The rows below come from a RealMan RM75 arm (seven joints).
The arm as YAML. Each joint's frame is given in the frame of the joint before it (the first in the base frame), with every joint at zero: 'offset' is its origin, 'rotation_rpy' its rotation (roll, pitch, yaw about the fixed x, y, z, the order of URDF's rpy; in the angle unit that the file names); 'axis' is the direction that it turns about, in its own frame. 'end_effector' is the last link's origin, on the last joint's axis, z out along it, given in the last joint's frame.
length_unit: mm
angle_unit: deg
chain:
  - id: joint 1
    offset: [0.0, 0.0, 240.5]
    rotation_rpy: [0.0, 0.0, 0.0]
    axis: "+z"
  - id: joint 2
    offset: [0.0, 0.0, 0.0]
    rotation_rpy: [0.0, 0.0, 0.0]
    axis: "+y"
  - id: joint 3
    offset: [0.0, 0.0, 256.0]
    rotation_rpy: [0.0, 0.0, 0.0]
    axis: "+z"
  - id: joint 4
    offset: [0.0, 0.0, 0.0]
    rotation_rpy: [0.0, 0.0, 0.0]
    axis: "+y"
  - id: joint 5
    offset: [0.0, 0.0, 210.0]
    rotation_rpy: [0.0, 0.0, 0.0]
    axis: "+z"
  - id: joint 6
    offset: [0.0, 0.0, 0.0]
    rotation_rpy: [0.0, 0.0, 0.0]
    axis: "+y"
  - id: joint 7
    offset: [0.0, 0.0, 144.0]
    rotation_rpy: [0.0, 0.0, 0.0]
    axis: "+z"
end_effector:
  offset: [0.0, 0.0, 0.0]
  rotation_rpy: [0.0, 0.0, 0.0]
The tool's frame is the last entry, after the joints.
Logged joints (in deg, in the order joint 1, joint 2, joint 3, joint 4, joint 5, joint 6, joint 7), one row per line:
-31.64, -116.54, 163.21, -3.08, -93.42, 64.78, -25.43
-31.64, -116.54, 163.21, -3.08, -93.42, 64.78, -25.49
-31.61, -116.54, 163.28, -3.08, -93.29, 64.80, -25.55
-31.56, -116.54, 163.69, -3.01, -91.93, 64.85, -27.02
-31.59, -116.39, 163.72, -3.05, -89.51, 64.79, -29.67
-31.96, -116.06, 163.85, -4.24, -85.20, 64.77, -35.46
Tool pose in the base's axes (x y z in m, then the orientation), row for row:
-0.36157, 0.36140, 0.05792, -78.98, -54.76, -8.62
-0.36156, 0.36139, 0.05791, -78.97, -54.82, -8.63
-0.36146, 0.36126, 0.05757, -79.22, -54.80, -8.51
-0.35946, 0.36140, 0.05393, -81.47, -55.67, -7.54
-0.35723, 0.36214, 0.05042, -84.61, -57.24, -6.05
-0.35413, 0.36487, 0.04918, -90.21, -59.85, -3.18
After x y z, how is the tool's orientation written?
As angles about the fixed x, y, z axes (roll, pitch, yaw), in degrees.
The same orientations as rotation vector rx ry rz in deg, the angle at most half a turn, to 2 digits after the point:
-76.42, -40.36, -44.46
-76.41, -40.41, -44.51
-76.58, -40.39, -44.51
-78.02, -41.04, -45.34
-79.83, -42.30, -46.72
-82.76, -44.46, -49.14

